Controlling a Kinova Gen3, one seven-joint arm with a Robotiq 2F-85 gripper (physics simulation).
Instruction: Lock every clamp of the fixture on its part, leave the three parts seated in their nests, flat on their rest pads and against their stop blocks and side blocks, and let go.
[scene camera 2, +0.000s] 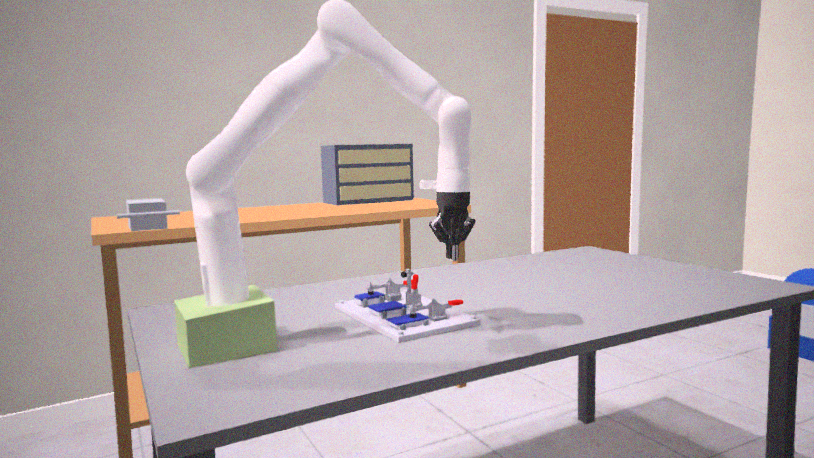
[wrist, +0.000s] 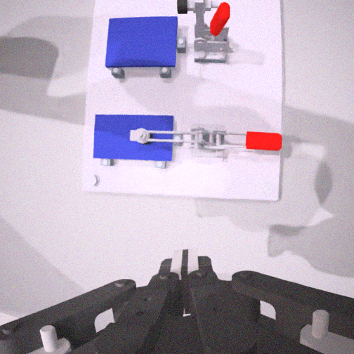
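Pixels of known places: gripper, between the fingertips: (scene camera 2: 452, 260); arm's base, origin of its link: (scene camera 2: 228, 299).
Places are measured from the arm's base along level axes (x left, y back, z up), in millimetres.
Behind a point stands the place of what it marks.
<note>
The white fixture plate (scene camera 2: 441, 328) {x -112, y -467, z -95 mm} (wrist: 240, 185) bears three blue parts. The near part (scene camera 2: 401, 320) {x -71, y -382, z -77 mm} (wrist: 110, 142) lies under a lowered clamp arm; that clamp's red handle (scene camera 2: 455, 302) {x -39, y -537, z -59 mm} (wrist: 263, 140) points outward, about level. The middle part (scene camera 2: 387, 307) {x 33, y -381, z -72 mm} (wrist: 142, 42) is uncovered beside its blocks; its clamp stands raised, with the red handle (scene camera 2: 414, 281) {x 60, y -466, z -19 mm} (wrist: 220, 19) upright. The far part (scene camera 2: 367, 296) {x 142, y -360, z -67 mm} has its clamp arm down over it; its handle is partly hidden behind the middle clamp. Exact contact with pads and blocks cannot be told. My gripper (scene camera 2: 452, 256) {x -130, y -489, z 68 mm} (wrist: 186, 264) is shut and empty, above and outside the near end of the plate.
The fixture stands on the grey table (scene camera 2: 626, 284) {x 102, y -1179, z -108 mm}. The arm's green base block (scene camera 2: 227, 336) {x -90, y 8, z -56 mm} is at the table's left. Behind stands a wooden bench (scene camera 2: 273, 215) with a drawer cabinet (scene camera 2: 375, 173) and a grey device (scene camera 2: 146, 214).
</note>
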